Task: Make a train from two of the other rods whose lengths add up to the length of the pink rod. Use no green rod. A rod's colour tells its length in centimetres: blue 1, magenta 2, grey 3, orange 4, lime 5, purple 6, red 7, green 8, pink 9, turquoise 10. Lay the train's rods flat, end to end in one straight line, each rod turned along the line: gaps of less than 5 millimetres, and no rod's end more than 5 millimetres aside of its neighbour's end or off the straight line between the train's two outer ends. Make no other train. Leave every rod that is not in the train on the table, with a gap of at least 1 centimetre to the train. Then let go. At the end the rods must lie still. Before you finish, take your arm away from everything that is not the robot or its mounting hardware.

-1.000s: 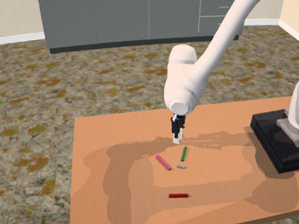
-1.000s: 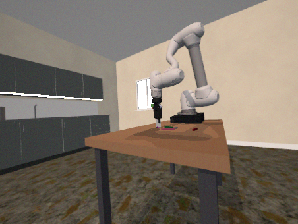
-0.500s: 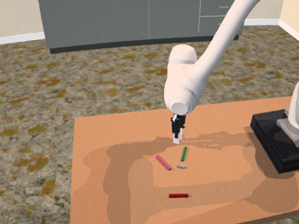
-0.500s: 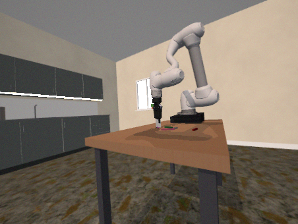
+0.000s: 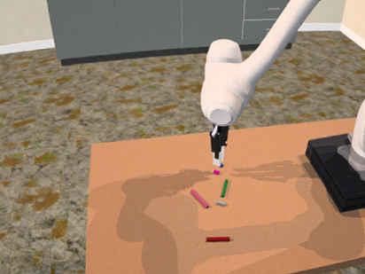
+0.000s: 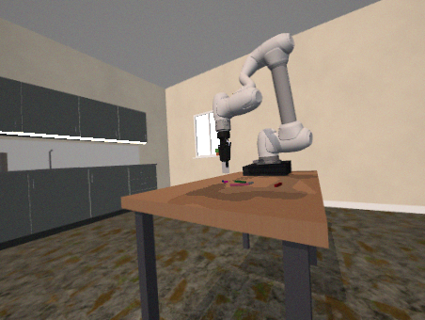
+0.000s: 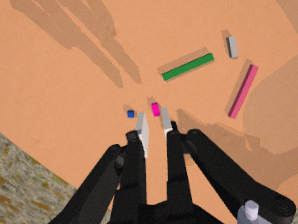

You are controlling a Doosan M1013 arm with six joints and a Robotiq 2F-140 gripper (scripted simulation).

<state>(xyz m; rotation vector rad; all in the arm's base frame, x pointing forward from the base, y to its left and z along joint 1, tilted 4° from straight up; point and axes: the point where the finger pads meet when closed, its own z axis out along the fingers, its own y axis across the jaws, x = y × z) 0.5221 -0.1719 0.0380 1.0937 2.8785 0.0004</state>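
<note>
The red rod is 280 mm to the left of my hand, 90 mm ahead of it and 80 mm below it. Round my hand: blue rod: 80 mm below, 30 mm to the right, 30 mm behind; then green rod: 80 mm to the left, 80 mm below; then magenta rod: 80 mm below.
</note>
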